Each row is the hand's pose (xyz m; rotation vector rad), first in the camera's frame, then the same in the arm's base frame.
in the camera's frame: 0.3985 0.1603 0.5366 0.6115 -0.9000 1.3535
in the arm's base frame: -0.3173 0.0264 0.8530 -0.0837 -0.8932 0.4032
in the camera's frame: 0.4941 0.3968 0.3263 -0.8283 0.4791 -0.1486
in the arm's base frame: -0.0810 0.0101 0.6224 -0.6477 0.8895 -1.2386
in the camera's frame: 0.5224 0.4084 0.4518 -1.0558 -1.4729 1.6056
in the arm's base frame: -0.0479 0.0082 0.7472 -1.5799 -0.4957 0.8912
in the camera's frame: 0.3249 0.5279 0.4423 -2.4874 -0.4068 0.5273
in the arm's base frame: -0.0280 0.2339 0.7023 -2.4018 1.0270 0.0714
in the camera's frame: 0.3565 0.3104 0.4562 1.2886 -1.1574 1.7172
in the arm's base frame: -0.2078 0.1157 0.7490 0.3371 -1.3122 0.9310
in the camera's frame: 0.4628 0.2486 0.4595 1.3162 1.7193 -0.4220
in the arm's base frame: -0.2164 -0.0050 0.7711 2.0348 0.7503 -1.1454
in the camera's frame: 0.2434 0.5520 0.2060 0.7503 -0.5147 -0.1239
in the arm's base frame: -0.0615 0.2823 0.4582 0.2146 -0.8958 -1.0985
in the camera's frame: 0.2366 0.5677 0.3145 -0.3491 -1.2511 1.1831
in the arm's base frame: -0.0415 0.3109 0.5623 -1.0214 -0.7304 0.3096
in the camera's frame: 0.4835 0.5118 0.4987 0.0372 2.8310 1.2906
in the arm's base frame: 0.0316 0.0936 0.7755 1.3416 2.1811 0.7266
